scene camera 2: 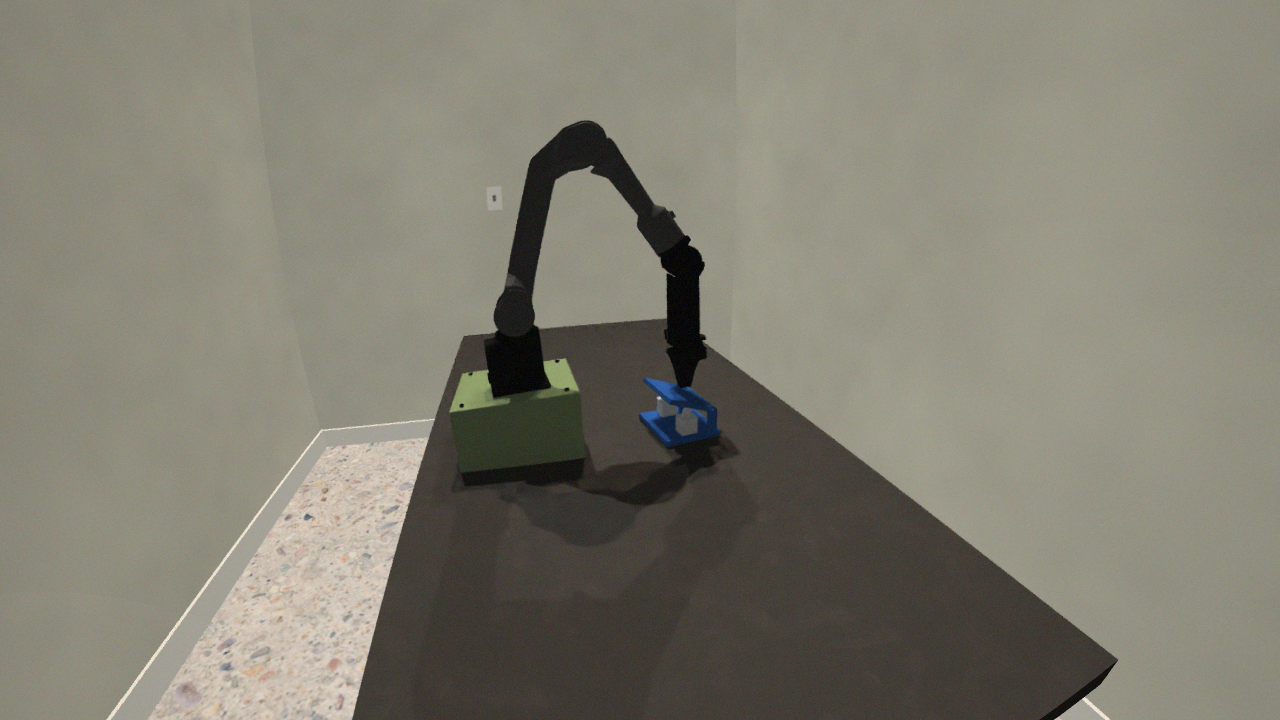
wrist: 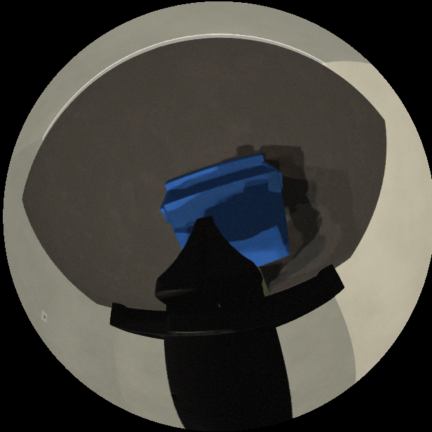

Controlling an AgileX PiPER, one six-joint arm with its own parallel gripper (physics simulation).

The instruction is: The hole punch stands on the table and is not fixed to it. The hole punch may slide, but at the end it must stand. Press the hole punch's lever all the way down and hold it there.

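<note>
The blue hole punch stands upright on the dark table, with pale blocks between its base and its lever. Its blue lever is tilted up, with its free end raised toward the green block, and a gap shows beneath it. My gripper is shut and points straight down. Its fingertips are at the lever's top face, near the hinged side in the scene view. Whether they touch it cannot be told. In the wrist view the gripper hides part of the lever.
The arm's base is mounted on a green block, left of the hole punch in the scene view. The dark table reaches toward the camera; its right edge runs past the hole punch. Shadows of the arm lie on the table.
</note>
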